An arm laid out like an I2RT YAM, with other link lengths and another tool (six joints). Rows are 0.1 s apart.
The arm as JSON. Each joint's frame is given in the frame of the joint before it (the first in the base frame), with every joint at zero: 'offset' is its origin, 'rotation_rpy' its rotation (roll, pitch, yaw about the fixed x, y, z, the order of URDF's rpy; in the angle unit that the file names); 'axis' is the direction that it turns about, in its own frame. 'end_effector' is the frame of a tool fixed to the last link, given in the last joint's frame.
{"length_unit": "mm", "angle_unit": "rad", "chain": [
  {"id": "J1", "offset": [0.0, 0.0, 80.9], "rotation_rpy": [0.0, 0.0, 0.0], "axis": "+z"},
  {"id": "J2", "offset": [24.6, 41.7, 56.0], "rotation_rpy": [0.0, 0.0, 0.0], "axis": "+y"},
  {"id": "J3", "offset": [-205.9, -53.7, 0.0], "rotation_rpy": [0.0, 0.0, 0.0], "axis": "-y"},
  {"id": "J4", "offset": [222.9, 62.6, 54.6], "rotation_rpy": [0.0, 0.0, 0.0], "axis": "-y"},
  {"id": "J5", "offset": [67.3, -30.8, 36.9], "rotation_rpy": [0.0, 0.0, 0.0], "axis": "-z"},
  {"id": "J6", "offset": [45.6, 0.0, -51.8], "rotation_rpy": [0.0, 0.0, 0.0], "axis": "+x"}
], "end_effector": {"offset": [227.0, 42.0, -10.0], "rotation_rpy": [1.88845, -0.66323, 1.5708]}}
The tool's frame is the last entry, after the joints.
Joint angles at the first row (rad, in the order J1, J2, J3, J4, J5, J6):
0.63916 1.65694 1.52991 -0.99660 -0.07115 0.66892
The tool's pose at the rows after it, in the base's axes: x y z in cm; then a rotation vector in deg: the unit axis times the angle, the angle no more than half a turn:
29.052, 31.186, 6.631, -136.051, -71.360, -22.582
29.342, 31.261, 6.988, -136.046, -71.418, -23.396
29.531, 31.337, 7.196, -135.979, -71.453, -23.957
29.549, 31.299, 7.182, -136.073, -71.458, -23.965
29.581, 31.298, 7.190, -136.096, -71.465, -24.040
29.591, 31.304, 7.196, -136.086, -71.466, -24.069
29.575, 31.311, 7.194, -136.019, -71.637, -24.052
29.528, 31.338, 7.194, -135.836, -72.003, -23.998
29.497, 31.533, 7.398, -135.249, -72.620, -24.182
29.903, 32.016, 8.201, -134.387, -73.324, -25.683
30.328, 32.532, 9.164, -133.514, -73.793, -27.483
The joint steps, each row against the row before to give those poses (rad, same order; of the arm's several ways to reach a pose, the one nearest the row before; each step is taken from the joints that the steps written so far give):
0.00000 -0.00004 0.00146 -0.00035 0.00458 -0.00001
0.00001 0.00041 0.01076 -0.00082 0.00420 0.00002
-0.00001 0.00002 0.00495 0.00193 0.00190 -0.00002
0.00000 -0.00003 -0.00005 -0.00036 0.00153 0.00001
0.00002 0.00003 0.00004 0.00075 0.00078 0.00001
-0.00004 -0.00001 -0.00001 0.00039 -0.00003 -0.00003
0.00002 0.00002 0.00002 0.00000 -0.00037 -0.00228
-0.00001 0.00001 0.00004 -0.00005 -0.00152 -0.00496
0.00041 0.00075 0.00608 -0.00073 -0.00534 -0.00799
0.00189 0.00454 0.02549 0.00040 -0.00191 -0.00688
0.00306 0.00193 0.02638 0.00073 -0.00076 -0.00266

